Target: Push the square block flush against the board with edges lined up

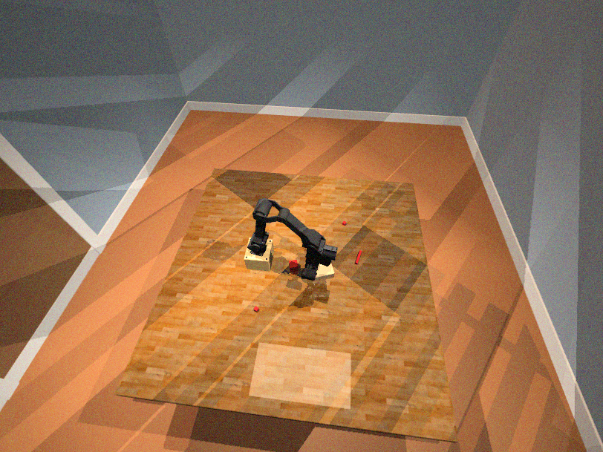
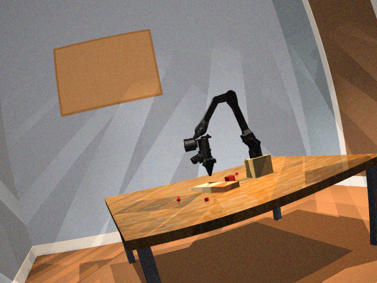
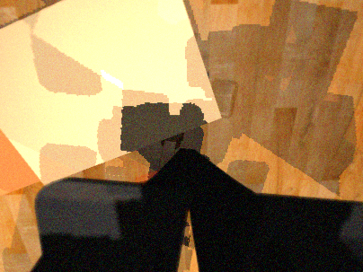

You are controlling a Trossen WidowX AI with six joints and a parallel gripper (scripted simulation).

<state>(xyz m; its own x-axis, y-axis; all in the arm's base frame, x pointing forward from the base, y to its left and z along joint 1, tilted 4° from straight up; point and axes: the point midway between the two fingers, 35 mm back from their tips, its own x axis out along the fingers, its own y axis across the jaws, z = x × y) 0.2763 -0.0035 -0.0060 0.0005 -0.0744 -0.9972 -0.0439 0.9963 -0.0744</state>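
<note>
The red cube is 10 cm behind my gripper tip, 4 cm below it and 1 cm to the left of it. The rest, counted from my gripper tip: pale flat block (7 cm to the left, 5 cm below, 2 cm ahead); then brown board (18 cm to the left, 5 cm below, 4 cm behind); then red stick (20 cm ahead, 17 cm to the left, 6 cm below).
</note>
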